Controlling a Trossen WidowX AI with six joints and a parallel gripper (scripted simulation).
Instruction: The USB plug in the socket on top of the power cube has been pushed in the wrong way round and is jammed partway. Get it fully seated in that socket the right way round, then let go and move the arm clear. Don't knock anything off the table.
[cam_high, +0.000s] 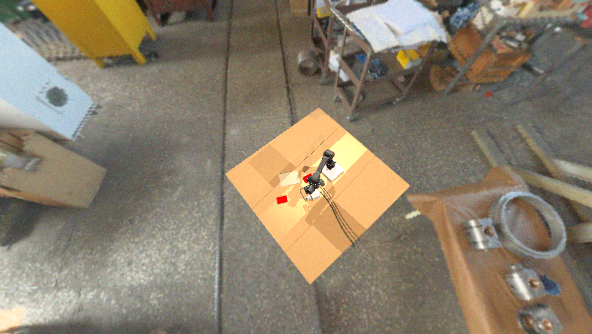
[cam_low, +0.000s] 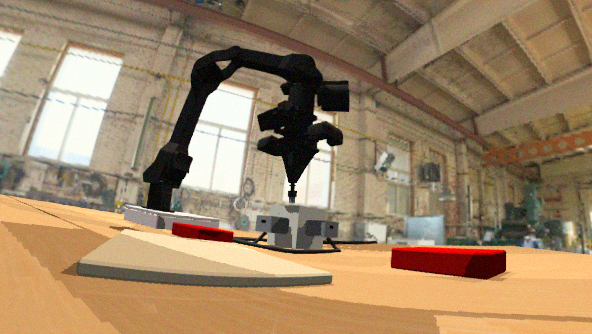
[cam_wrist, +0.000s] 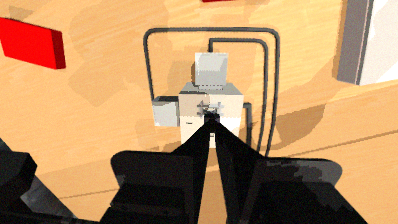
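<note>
Now: gripper tip 20 mm above the USB plug. Also, from my gripper tip: flat white plate 270 mm to the right, 120 mm below, 100 mm ahead; then USB socket 50 mm below.
</note>
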